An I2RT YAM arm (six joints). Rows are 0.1 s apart.
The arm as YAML. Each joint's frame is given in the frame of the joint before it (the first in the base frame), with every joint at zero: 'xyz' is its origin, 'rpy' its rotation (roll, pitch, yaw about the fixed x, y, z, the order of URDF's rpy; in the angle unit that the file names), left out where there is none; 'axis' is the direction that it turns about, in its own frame. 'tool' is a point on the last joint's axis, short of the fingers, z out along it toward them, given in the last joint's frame.
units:
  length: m
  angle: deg
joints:
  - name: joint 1
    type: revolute
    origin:
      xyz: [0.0, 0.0, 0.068]
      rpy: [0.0, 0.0, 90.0]
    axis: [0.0, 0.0, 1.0]
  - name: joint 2
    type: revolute
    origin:
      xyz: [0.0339, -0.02, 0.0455]
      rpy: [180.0, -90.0, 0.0]
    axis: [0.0, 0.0, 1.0]
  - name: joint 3
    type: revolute
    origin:
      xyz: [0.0, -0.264, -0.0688]
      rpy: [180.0, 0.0, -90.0]
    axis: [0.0, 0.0, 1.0]
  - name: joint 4
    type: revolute
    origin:
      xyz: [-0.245, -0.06, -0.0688]
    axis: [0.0, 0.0, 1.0]
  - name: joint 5
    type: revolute
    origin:
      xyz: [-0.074, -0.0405, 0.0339]
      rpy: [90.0, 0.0, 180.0]
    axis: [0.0, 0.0, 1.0]
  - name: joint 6
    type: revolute
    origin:
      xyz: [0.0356, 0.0, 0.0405]
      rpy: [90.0, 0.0, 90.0]
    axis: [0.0, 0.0, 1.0]
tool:
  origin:
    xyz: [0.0, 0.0, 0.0]
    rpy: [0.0, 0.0, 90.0]
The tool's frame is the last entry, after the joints.
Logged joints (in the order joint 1, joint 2, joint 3, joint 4, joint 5, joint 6), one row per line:
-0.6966, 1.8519, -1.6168, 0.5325, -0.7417, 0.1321
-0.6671, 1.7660, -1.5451, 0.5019, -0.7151, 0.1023
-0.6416, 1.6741, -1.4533, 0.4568, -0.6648, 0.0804
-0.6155, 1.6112, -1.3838, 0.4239, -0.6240, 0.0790
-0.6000, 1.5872, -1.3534, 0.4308, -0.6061, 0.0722
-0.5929, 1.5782, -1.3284, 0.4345, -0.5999, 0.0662
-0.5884, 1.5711, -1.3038, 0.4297, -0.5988, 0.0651
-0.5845, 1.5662, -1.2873, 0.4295, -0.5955, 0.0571
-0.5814, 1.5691, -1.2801, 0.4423, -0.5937, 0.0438
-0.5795, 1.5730, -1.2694, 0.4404, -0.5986, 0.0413
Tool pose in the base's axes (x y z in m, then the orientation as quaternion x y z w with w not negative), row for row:
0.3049, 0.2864, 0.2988, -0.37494, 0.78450, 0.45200, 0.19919
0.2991, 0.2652, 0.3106, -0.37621, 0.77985, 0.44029, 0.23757
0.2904, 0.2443, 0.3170, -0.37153, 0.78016, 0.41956, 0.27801
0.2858, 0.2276, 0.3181, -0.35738, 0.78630, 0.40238, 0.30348
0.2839, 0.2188, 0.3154, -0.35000, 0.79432, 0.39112, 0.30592
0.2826, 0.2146, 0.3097, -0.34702, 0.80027, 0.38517, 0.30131
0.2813, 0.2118, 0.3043, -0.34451, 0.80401, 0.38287, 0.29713
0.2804, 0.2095, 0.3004, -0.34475, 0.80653, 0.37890, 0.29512
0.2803, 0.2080, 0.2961, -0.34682, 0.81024, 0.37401, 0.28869
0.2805, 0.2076, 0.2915, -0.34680, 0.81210, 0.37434, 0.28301
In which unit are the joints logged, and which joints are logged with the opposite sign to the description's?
The joints are logged in radians. Opposite sign: joint 1, joint 3, joint 4.
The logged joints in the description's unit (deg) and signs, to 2 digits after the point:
39.91, 106.11, 92.64, -30.51, -42.50, 7.57
38.22, 101.18, 88.53, -28.76, -40.97, 5.86
36.76, 95.92, 83.27, -26.17, -38.09, 4.61
35.27, 92.31, 79.29, -24.29, -35.75, 4.53
34.38, 90.94, 77.54, -24.68, -34.73, 4.14
33.97, 90.42, 76.11, -24.90, -34.37, 3.79
33.71, 90.02, 74.70, -24.62, -34.31, 3.73
33.49, 89.74, 73.76, -24.61, -34.12, 3.27
33.31, 89.90, 73.34, -25.34, -34.02, 2.51
33.20, 90.13, 72.73, -25.23, -34.30, 2.37

